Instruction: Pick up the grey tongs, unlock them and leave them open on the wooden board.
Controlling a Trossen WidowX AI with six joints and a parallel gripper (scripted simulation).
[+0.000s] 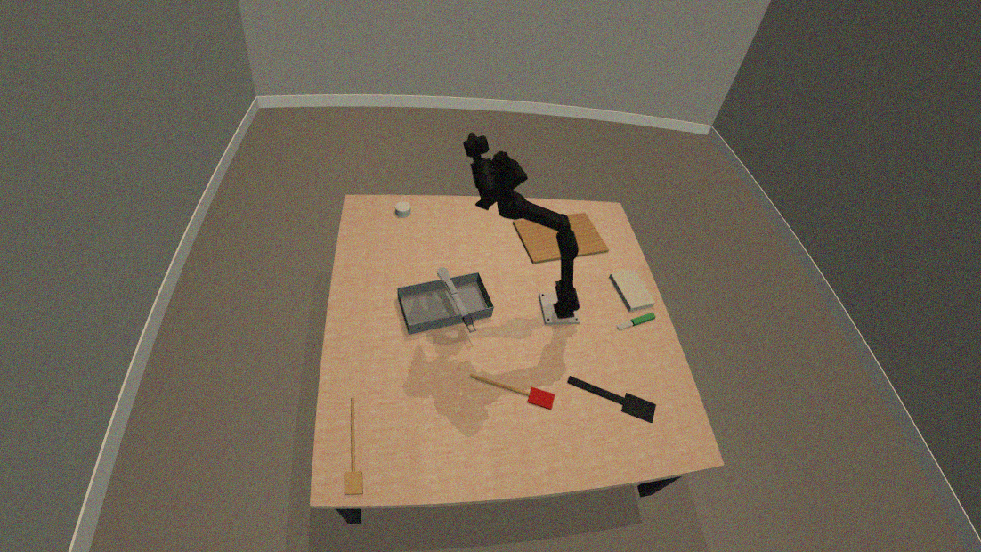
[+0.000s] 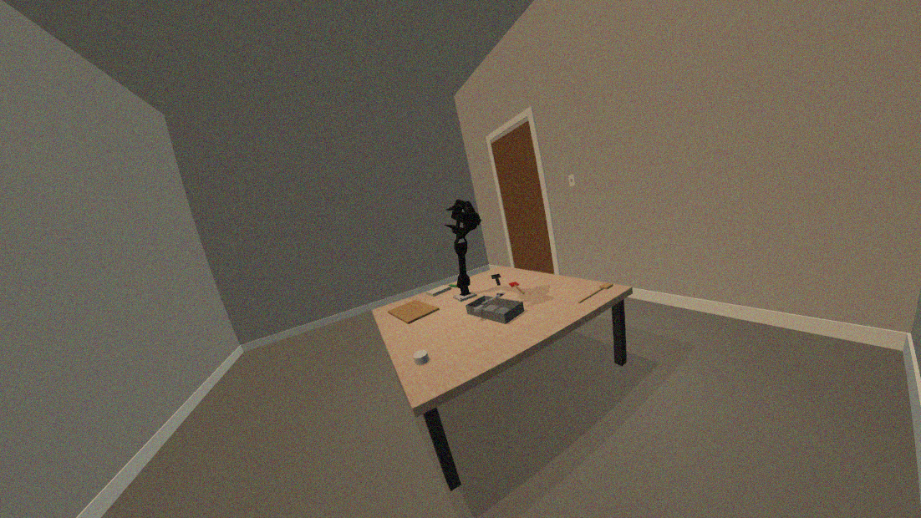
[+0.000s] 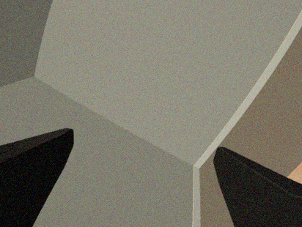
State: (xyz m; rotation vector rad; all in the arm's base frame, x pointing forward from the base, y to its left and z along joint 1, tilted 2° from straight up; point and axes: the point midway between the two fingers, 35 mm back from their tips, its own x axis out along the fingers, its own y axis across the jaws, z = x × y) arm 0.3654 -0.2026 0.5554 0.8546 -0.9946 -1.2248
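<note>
The grey roasting tin is 70 mm ahead of my gripper tip, 140 mm to the left of it and 560 mm below it. Also, from my gripper tip: white cup 170 mm ahead, 370 mm to the right, 570 mm below; then wooden board 480 mm behind, 160 mm to the right, 580 mm below; then red spatula 110 mm behind, 510 mm to the left, 580 mm below.
</note>
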